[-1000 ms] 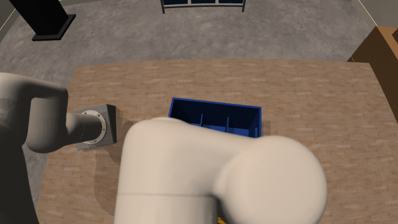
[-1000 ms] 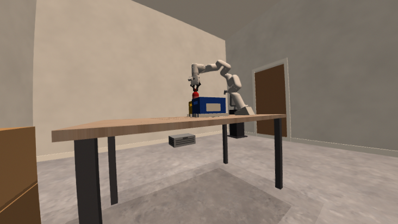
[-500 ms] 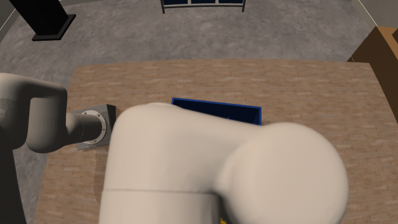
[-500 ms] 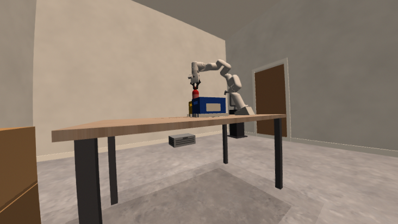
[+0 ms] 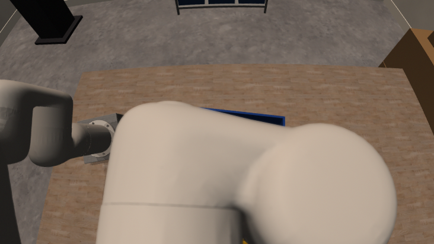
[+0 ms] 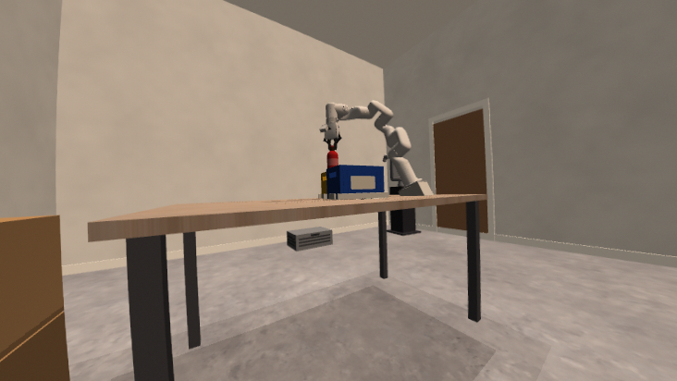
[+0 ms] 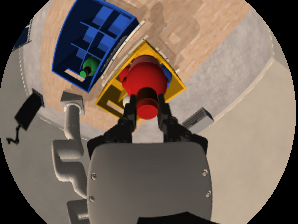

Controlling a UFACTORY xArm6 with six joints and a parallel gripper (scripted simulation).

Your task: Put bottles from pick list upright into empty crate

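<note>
The red bottle is 70 mm below my hand. The rest, counted from my hand: yellow crate (250 mm below, 90 mm behind, 30 mm to the right); white bottle (250 mm below, 190 mm behind, 70 mm to the right); blue bottle (250 mm below, 90 mm to the right, 10 mm behind).
</note>
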